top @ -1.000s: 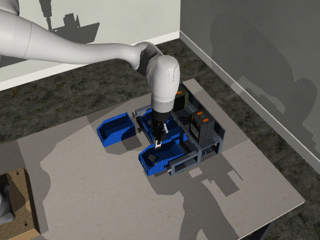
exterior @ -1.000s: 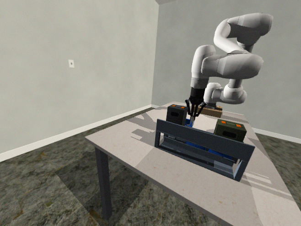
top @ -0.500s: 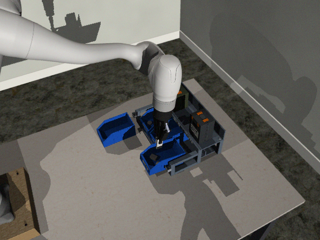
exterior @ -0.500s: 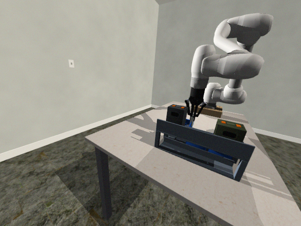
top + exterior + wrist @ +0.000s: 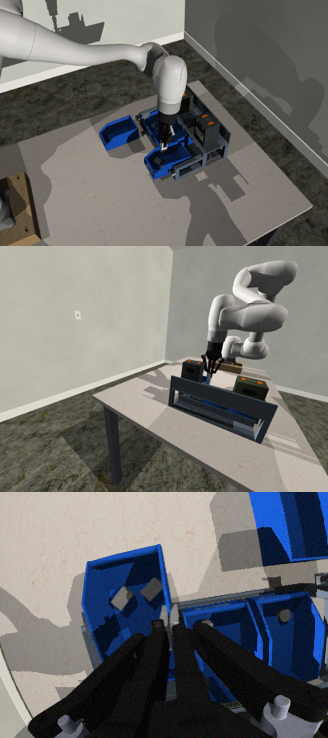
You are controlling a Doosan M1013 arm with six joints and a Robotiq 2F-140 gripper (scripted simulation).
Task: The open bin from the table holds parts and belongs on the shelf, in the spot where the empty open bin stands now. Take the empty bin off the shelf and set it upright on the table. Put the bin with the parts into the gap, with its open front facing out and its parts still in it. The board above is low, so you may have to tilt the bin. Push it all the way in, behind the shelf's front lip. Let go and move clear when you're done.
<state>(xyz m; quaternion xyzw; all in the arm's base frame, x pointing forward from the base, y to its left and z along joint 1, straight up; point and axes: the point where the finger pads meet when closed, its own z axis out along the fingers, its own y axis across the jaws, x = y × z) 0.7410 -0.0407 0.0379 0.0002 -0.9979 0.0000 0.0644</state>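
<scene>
The shelf's lower level is 13 cm ahead of my hand, 10 cm below it and 7 cm to the left of it. Also, from my hand: green box (18 cm to the left, 18 cm ahead, 5 cm above); then shelf back panel (26 cm ahead, 7 cm to the left, 3 cm above).
</scene>
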